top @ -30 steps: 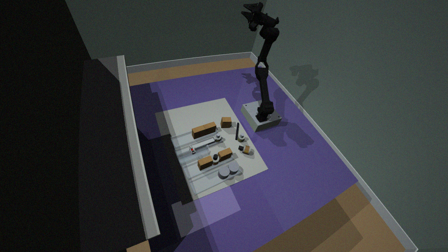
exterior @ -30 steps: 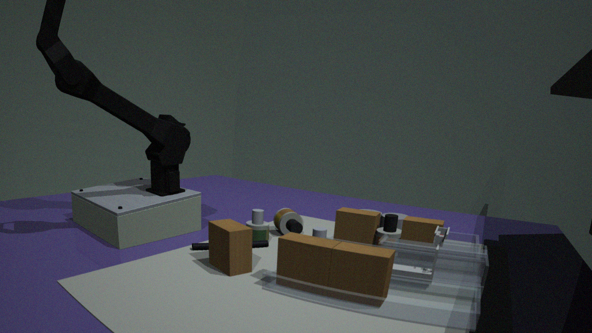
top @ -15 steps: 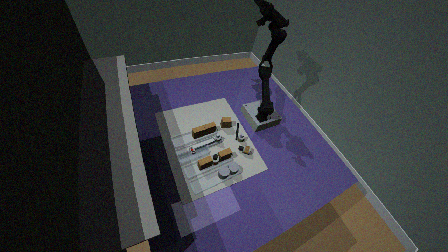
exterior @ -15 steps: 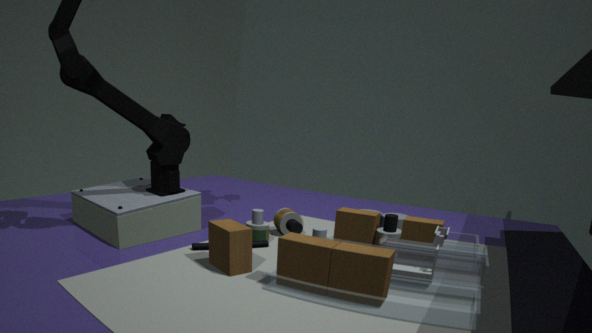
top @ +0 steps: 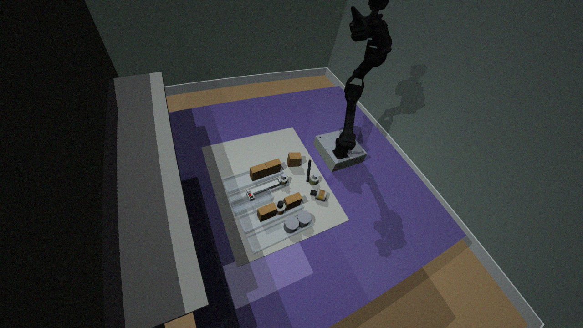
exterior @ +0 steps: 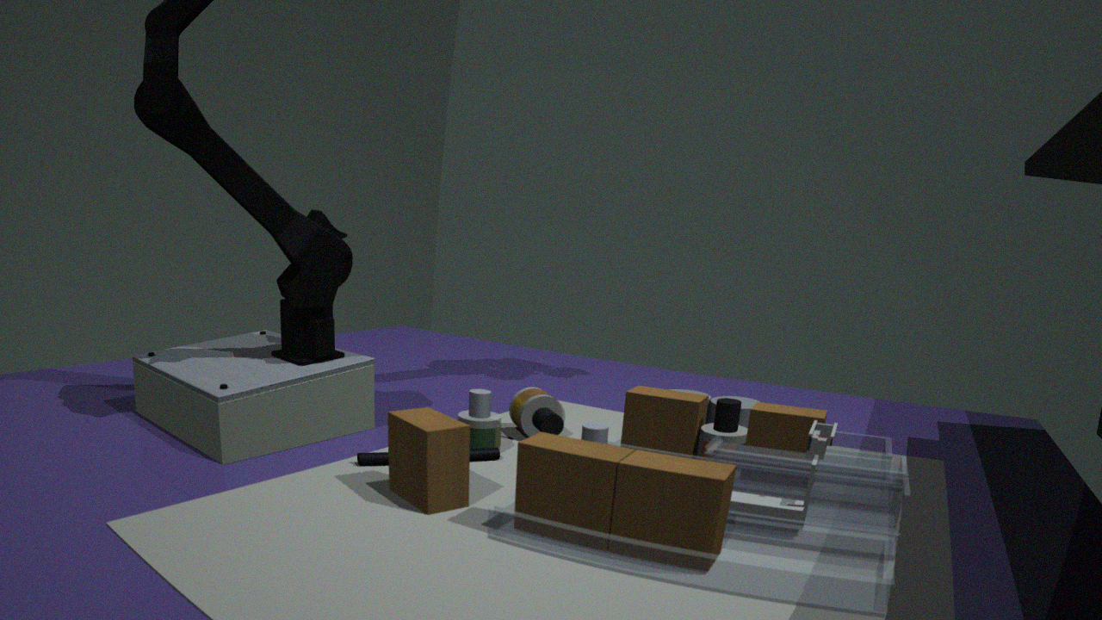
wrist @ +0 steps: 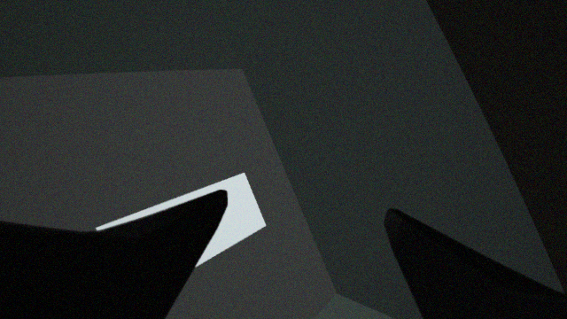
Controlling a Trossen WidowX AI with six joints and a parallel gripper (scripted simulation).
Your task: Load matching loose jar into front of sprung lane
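My gripper tip is now 750 mm above the black rod, 140 mm to the right of it and 60 mm short of it. The rest, counted from my gripper tip: red mark 690 mm below, 400 mm ahead, 230 mm to the left; pusher plate 710 mm below, 320 mm ahead, 210 mm to the left; brown box 730 mm below, 120 mm ahead, 70 mm to the left.
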